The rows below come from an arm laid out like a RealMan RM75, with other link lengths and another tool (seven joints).
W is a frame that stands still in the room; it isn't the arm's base.
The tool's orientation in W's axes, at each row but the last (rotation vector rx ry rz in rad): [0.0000 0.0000 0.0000]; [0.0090 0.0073 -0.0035]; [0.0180 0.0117 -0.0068]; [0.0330 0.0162 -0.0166]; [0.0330 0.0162 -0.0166]
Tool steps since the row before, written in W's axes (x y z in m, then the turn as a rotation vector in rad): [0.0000 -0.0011 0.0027 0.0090 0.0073 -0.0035]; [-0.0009 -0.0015 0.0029 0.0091 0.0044 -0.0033]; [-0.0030 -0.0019 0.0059 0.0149 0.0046 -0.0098]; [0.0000 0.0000 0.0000 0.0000 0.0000 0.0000]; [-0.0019 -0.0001 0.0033 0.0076 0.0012 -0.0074]
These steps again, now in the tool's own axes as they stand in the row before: [0.0000 -0.0011 0.0027 0.0090 0.0073 -0.0035]; [-0.0009 -0.0015 0.0029 0.0091 0.0044 -0.0033]; [-0.0031 -0.0018 0.0059 0.0150 0.0045 -0.0097]; [0.0000 0.0000 0.0000 0.0000 0.0000 0.0000]; [-0.0020 0.0000 0.0033 0.0077 0.0011 -0.0073]
